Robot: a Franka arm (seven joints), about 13 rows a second.
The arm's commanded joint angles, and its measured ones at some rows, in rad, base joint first. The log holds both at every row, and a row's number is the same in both.
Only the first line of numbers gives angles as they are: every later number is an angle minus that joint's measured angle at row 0.
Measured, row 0:
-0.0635 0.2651 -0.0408 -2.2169 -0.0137 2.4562 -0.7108
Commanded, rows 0 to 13:
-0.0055 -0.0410 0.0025 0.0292 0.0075 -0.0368 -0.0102
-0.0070 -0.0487 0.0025 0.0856 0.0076 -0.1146 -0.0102
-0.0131 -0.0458 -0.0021 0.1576 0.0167 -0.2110 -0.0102
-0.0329 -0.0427 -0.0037 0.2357 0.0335 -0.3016 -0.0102
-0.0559 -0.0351 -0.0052 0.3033 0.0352 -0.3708 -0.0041
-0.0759 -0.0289 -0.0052 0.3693 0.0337 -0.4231 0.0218
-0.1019 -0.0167 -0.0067 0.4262 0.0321 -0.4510 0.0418
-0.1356 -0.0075 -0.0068 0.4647 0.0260 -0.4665 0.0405
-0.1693 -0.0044 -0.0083 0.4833 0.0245 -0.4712 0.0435
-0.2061 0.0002 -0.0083 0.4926 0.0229 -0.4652 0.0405
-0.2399 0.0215 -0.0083 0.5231 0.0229 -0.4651 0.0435
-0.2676 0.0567 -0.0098 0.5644 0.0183 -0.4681 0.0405
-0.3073 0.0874 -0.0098 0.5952 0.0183 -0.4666 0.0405
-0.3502 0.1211 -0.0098 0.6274 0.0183 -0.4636 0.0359
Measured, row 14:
-0.2816 0.0322 -0.0200 0.5228 0.0173 -0.4468 0.0294
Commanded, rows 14 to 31:
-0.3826 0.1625 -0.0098 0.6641 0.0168 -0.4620 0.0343
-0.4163 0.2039 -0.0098 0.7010 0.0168 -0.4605 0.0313
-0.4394 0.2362 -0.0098 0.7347 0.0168 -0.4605 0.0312
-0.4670 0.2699 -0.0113 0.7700 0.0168 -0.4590 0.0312
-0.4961 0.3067 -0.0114 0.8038 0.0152 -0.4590 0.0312
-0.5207 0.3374 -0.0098 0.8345 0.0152 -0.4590 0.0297
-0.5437 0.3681 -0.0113 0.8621 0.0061 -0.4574 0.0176
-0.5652 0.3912 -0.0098 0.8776 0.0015 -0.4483 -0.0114
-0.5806 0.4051 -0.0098 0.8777 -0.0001 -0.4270 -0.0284
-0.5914 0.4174 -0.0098 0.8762 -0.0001 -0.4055 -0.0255
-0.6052 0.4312 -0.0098 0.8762 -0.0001 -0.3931 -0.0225
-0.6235 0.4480 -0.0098 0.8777 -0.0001 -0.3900 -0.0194
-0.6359 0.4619 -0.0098 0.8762 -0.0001 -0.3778 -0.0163
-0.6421 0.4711 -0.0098 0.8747 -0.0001 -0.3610 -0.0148
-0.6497 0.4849 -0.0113 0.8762 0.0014 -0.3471 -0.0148
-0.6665 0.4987 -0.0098 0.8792 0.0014 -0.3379 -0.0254
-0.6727 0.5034 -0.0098 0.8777 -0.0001 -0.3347 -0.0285
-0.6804 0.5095 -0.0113 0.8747 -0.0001 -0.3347 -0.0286
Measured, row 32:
-0.6548 0.4843 -0.0237 0.8399 0.0101 -0.3308 -0.0128
